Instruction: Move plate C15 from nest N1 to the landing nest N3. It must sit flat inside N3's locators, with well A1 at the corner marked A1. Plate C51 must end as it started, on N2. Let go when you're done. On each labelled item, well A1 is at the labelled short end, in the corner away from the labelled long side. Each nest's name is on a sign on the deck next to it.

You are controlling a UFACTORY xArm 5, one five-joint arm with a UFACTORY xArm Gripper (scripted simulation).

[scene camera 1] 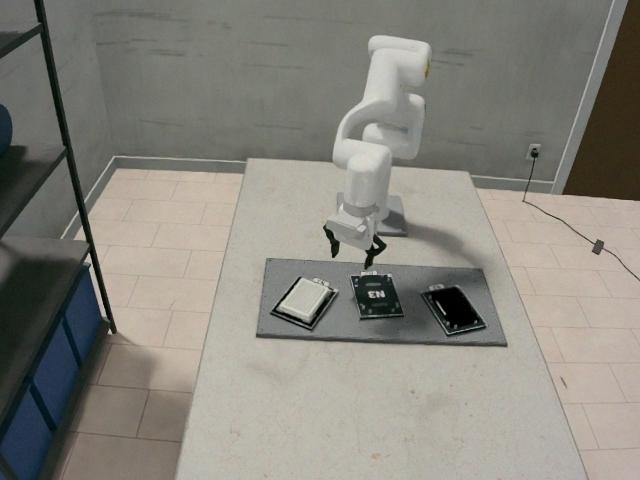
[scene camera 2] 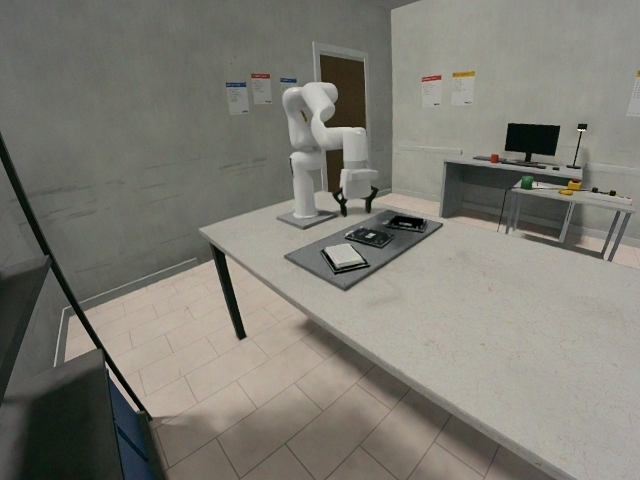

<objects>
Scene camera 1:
gripper: 351,260
white plate: 303,301
black plate: 451,303
</objects>
